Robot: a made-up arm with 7 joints.
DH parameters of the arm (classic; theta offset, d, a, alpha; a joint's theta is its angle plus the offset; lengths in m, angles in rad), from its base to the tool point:
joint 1: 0 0.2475 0 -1.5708
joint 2: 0 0 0 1.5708
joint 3: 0 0.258 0.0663 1.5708
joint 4: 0 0 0.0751 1.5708
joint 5: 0 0.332 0 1.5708
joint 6: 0 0 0.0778 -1.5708
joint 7: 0 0.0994 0 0
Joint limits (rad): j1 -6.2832..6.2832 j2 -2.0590..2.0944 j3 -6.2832..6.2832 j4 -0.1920..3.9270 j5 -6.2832..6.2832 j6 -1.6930..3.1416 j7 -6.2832..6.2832
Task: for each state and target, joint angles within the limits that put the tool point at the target. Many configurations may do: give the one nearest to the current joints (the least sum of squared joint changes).
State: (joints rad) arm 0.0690 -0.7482 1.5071 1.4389 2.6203 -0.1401 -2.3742
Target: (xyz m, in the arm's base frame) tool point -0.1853 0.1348 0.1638
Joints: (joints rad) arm 0.7134 -0.4783 2.0232 0.6438 2.9689 -0.7670 -2.3742
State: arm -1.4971 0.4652 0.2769 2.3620 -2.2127 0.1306 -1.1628
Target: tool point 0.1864 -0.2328 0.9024
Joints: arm -1.3408 0.0949 0.4132 2.6340 -2.1555 0.3257 -1.1628
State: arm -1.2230 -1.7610 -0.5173 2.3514 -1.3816 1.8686 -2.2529
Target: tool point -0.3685 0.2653 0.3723
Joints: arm -1.3377 -1.9681 -0.5998 1.5692 -1.0226 2.4416 -2.2529
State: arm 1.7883 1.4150 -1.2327 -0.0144 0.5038 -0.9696 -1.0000
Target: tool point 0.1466 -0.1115 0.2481
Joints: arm 1.1887 1.3235 -1.0638 -0.1920 0.9850 -1.2990 -1.0000
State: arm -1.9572 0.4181 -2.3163 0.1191 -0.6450 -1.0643 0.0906
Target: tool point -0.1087 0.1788 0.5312
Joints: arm -1.9405 0.9223 -2.7999 0.4093 -0.4924 -1.3134 0.0906
